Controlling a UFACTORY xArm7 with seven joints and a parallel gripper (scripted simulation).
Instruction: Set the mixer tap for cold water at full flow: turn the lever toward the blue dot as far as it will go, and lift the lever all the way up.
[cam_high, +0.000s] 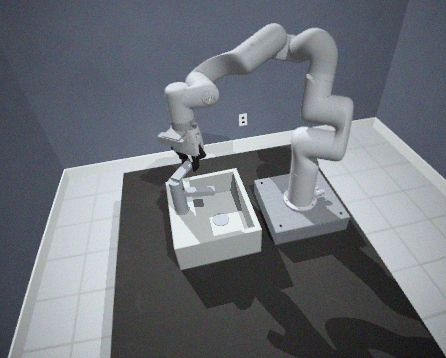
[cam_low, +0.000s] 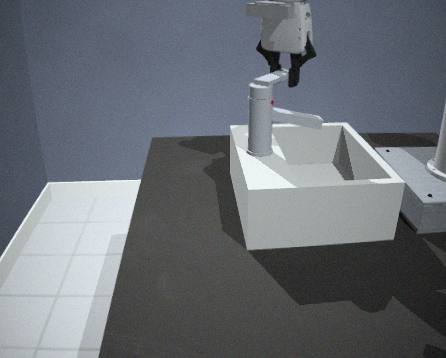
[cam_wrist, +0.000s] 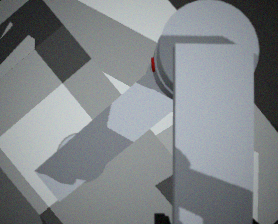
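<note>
Now: the grey mixer tap 40 mm ahead of my hand, 50 mm to the left of it and 40 mm below it. Round my hand: white sink basin: 60 mm behind, 70 mm to the left, 230 mm below; flat lever: 20 mm ahead, 30 mm to the left.
</note>
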